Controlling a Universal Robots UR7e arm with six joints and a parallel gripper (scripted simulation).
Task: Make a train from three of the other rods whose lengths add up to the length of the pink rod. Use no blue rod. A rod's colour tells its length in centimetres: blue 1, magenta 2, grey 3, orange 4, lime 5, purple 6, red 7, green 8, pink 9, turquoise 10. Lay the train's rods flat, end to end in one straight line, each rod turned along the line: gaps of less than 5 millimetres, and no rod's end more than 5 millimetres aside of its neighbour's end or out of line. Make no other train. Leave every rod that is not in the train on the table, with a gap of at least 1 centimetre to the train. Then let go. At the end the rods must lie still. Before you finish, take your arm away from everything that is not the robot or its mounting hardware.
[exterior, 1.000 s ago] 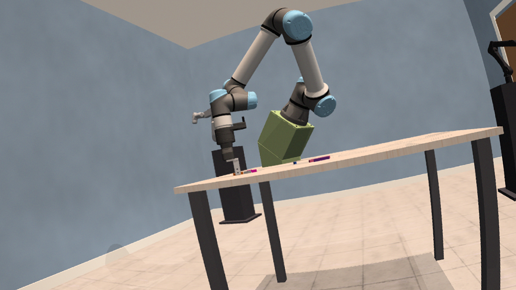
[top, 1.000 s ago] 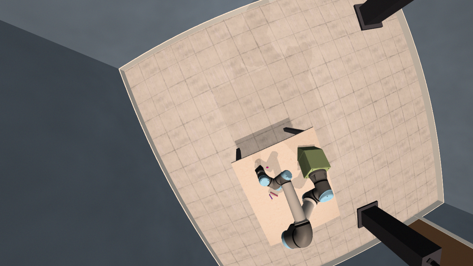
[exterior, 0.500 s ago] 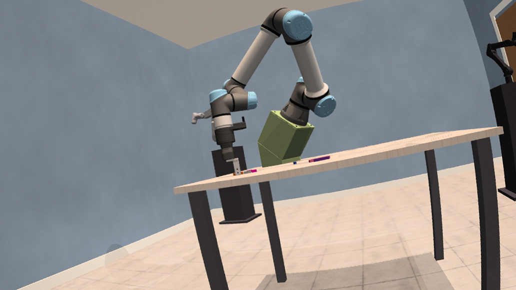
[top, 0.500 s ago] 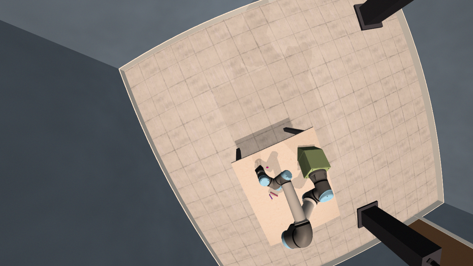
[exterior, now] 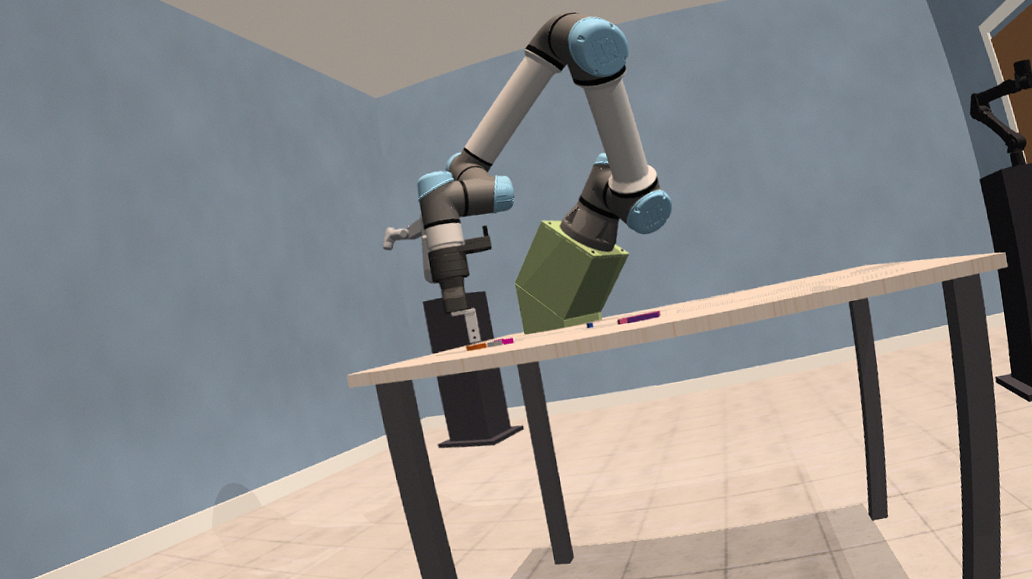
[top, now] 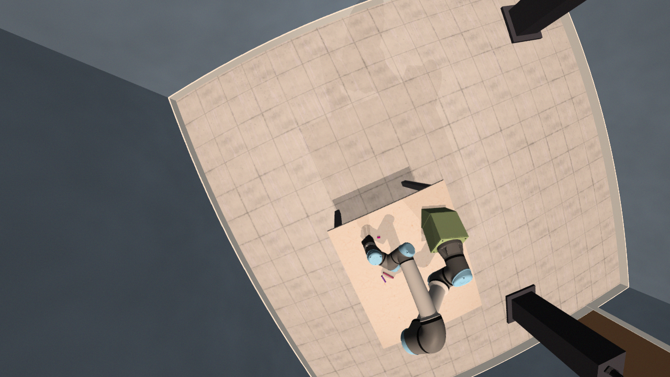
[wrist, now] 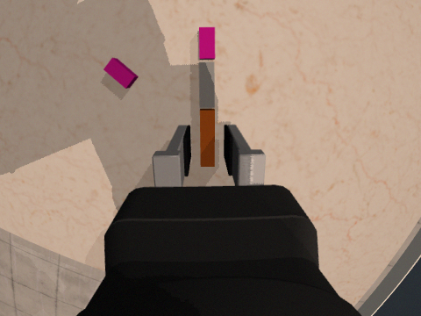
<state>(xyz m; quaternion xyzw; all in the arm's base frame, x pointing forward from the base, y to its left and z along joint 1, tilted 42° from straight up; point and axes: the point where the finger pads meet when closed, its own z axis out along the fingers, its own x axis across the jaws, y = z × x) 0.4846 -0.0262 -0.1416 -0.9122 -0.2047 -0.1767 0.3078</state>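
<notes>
My gripper is now 3 cm above the orange rod. Round my hand: small blue rod 19 cm to the left, 13 cm behind, 3 cm below; grey rod 3 cm to the left, 3 cm below, 2 cm behind; pink rod 32 cm to the left, 7 cm behind, 3 cm below.
</notes>
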